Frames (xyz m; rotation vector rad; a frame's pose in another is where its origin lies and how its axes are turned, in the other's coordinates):
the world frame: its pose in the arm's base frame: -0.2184 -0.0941 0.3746 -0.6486 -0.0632 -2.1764
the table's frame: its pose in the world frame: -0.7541 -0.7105 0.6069 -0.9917 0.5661 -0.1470
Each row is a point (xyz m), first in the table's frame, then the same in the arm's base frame.
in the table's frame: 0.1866 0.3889 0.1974
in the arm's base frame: -0.1224 0.6454 0.4466
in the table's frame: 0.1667 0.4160 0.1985
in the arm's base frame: -0.1011 0.6411 0.4209
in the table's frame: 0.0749 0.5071 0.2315
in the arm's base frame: 0.0060 0.6169 0.3450
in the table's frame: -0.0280 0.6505 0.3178
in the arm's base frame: 0.1546 0.5335 0.2472
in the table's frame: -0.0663 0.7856 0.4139
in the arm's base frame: 0.2506 0.4162 0.1698
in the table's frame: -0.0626 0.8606 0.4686
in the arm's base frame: 0.2827 0.3383 0.1308
